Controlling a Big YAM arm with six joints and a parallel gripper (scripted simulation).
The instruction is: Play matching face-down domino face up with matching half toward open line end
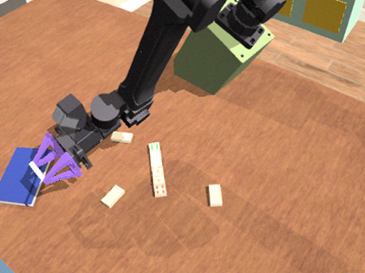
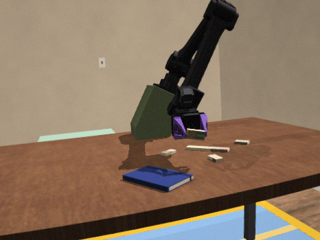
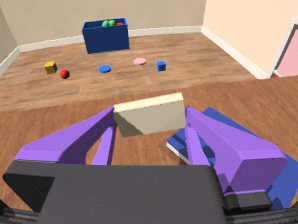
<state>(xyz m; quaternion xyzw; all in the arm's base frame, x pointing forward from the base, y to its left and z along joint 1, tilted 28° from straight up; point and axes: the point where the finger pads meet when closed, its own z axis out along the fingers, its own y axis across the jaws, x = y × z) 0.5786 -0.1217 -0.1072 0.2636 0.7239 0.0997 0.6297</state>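
Now: hand 12 cm to the left of the book and 10 cm above it.
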